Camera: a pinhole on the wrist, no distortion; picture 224 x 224 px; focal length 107.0 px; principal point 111.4 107.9 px. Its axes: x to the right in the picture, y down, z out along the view. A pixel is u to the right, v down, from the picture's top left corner.
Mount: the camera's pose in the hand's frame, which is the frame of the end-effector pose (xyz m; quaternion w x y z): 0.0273 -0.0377 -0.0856 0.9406 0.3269 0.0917 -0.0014
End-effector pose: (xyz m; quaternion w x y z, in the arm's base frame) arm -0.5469 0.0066 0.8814 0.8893 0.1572 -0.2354 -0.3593
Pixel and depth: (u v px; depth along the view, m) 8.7 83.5 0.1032
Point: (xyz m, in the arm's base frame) -0.6499 -0.0414 0.8058
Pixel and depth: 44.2 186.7 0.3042
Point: -0.8099 -0.0027 1.0939
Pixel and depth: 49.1 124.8 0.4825
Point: -1.0156 -0.1218 1.0218
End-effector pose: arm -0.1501 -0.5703 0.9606 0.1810 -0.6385 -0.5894 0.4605
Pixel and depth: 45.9 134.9 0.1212
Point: -0.2331 -0.5815 1.0207
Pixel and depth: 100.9 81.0 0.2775
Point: -0.3825 -0.4946 1.1034
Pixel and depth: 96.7 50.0 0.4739
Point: -0.5732 -0.4573 1.2960
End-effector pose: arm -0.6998 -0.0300 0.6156 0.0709 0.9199 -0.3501 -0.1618
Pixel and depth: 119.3 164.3 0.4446
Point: -0.6535 -0.0440 0.1776
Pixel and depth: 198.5 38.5 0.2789
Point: -0.2804 0.0310 0.4821
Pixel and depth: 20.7 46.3 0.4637
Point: -0.6238 0.5783 0.3894
